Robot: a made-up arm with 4 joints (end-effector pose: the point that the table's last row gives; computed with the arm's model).
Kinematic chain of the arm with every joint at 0, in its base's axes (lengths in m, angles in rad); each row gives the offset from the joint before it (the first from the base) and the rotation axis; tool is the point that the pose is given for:
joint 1: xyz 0 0 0.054 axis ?
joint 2: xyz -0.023 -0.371 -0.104 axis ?
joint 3: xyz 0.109 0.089 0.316 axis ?
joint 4: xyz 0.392 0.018 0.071 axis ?
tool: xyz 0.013 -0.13 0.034
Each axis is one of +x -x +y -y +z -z.
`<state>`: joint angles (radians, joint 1 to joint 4).
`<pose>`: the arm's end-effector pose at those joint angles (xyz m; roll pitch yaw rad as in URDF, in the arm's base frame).
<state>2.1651 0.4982 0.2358 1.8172</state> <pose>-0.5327 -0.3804 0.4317 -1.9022 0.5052 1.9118</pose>
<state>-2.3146 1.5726 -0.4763 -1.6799</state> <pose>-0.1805 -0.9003 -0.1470 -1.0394 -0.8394 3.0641</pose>
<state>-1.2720 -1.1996 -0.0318 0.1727</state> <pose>0.2180 0.0271 -0.4121 -0.6612 1.3962 0.5549</pose>
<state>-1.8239 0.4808 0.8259 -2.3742</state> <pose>0.0424 -0.2808 -0.3303 -2.8498 -0.4504 -1.2714</pose>
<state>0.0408 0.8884 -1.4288 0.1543</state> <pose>0.0277 -0.9664 0.4102 1.4980 -0.8349 -1.4066</pose>
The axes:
joint 1: -y
joint 2: +x
joint 3: +y
joint 4: +z

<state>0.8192 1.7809 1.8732 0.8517</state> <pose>0.0504 -0.1907 0.0586 0.5955 -0.4653 2.6034</pose>
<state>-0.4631 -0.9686 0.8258 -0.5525</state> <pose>0.3422 -0.2607 -0.1341 -1.5553 0.1891 -0.9750</pose>
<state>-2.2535 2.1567 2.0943 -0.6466</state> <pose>-0.0857 -0.3542 0.1045 -2.7315 -0.3954 1.3979</pose>
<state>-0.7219 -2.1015 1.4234 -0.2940</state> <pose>0.1368 -0.3873 -0.1595 -2.4921 -0.4716 -0.8510</pose>
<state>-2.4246 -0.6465 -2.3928 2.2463</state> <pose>0.4088 0.1304 0.1039 -0.3656 -0.3147 2.7459</pose>
